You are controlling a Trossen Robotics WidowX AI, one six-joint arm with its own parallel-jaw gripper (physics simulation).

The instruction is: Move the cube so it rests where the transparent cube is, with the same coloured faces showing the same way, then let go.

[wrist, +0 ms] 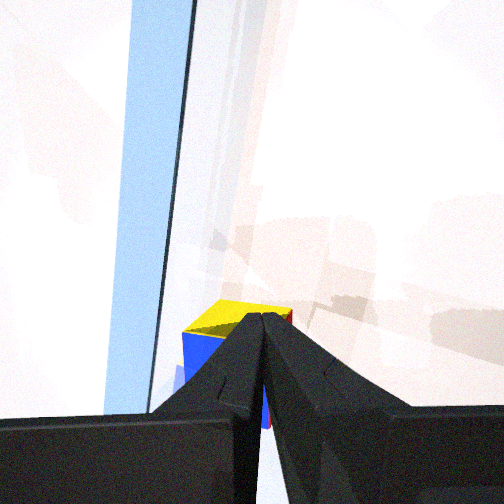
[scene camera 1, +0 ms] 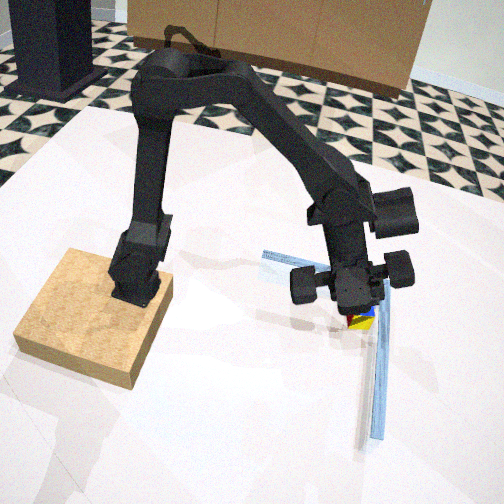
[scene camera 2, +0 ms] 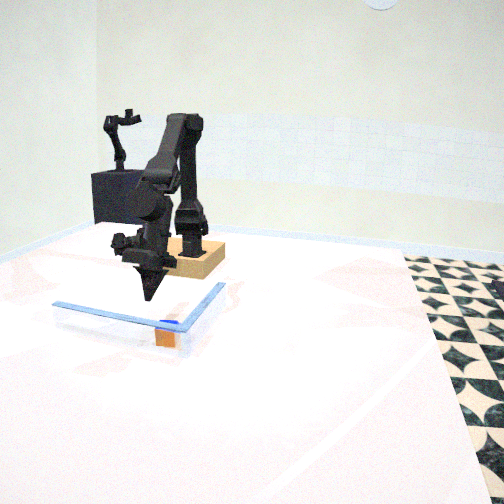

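Note:
The cube [wrist: 225, 345] shows a yellow top, a blue side and a red edge in the wrist view. It sits against the inner corner of the blue L-shaped rail [scene camera 1: 378, 370]. In scene camera 1 it peeks out under the gripper [scene camera 1: 359, 320]. In scene camera 2 an orange face [scene camera 2: 166, 337] shows at the rail corner. My gripper [wrist: 262, 330] hovers just above the cube with its fingers closed together, holding nothing. I cannot make out the transparent cube.
A wooden block [scene camera 1: 92, 315] carries the arm's base at the left. The translucent blue rail [scene camera 2: 140, 318] runs along the table in an L. A dark cabinet [scene camera 1: 52, 45] stands at the back left, off the white table.

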